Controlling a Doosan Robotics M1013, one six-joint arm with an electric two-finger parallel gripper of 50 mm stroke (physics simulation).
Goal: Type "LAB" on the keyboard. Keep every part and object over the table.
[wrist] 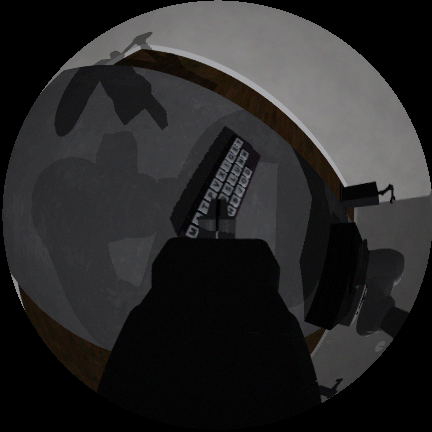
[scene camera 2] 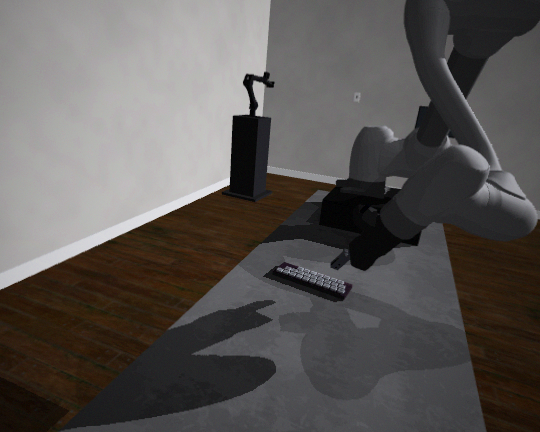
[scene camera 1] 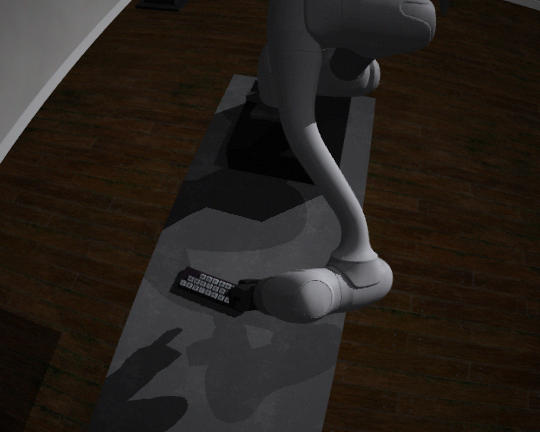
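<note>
A dark keyboard with light letter keys lies on the grey table. My gripper is shut and empty, and it is tilted. In the wrist view its fingertips overlap the middle key row near the O and S keys. In scene view 2 the tips show just above the far edge of the keyboard; contact cannot be made out. The L key and the B key show. The A key is partly hidden by the fingers, which also cover several other keys.
My arm's black base block stands at the table's far end. A black pedestal with a small arm stands on the wooden floor beyond the table. Arm shadows lie across the table.
</note>
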